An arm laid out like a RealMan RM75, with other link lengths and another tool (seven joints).
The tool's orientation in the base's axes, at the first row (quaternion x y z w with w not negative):
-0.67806, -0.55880, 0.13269, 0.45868
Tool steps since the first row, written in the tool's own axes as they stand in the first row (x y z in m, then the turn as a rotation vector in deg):
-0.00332, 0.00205, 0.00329, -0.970, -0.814, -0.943
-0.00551, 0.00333, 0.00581, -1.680, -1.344, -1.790
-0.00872, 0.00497, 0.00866, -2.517, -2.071, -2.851
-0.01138, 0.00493, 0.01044, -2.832, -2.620, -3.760
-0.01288, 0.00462, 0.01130, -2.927, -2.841, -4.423
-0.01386, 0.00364, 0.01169, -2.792, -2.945, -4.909
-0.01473, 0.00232, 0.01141, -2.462, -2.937, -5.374
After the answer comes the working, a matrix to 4 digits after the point.
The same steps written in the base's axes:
-0.00210, -0.00127, -0.00447, -0.195, -1.337, 0.817
-0.00378, -0.00194, -0.00756, -0.187, -2.386, 1.450
-0.00580, -0.00334, -0.01144, -0.199, -3.658, 2.309
-0.00797, -0.00484, -0.01326, -0.026, -4.391, 3.122
-0.00927, -0.00577, -0.01399, 0.260, -4.798, 3.621
-0.01050, -0.00649, -0.01377, 0.576, -4.914, 4.010
-0.01144, -0.00744, -0.01289, 1.016, -4.844, 4.367

The tool's axes in the first row as the columns of a matrix, in the base's axes (rounded; the answer above uses it unrounded):
0.3403, 0.6361, -0.6926
0.8795, 0.0453, 0.4737
0.3327, -0.7703, -0.5440

